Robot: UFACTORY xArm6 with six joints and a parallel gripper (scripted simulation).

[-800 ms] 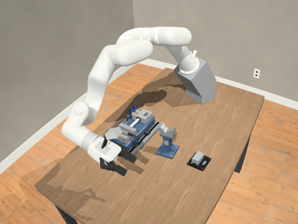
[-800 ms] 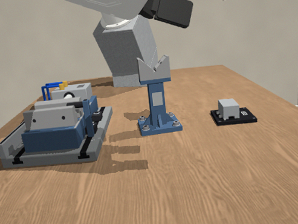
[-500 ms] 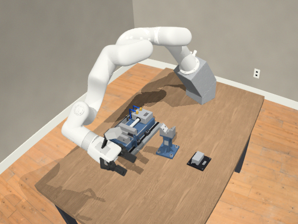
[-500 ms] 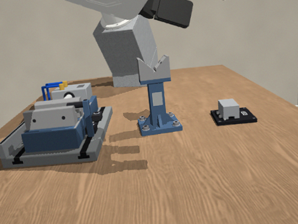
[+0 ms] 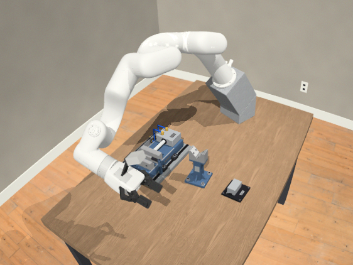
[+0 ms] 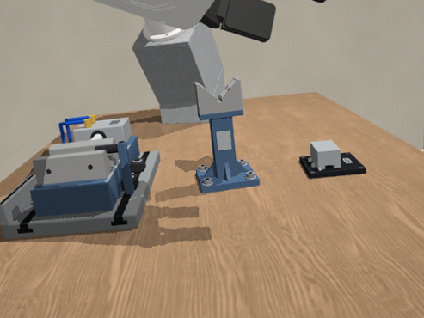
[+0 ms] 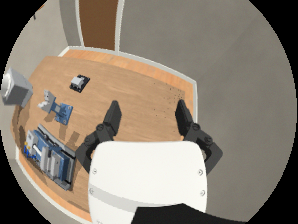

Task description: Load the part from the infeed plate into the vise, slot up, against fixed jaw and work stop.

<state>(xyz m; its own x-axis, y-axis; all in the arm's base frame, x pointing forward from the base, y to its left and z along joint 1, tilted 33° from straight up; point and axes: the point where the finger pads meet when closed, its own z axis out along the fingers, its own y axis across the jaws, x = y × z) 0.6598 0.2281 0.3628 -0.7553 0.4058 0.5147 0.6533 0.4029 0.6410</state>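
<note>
The part lies 360 mm behind my hand, 110 mm to the left of it and 240 mm below it. Round my hand: blue work stop post: 270 mm behind, 200 mm to the right, 200 mm below; then fixed jaw: 240 mm behind, 260 mm to the right, 180 mm below; then black stop rod: 270 mm behind, 220 mm to the right, 160 mm below.
</note>
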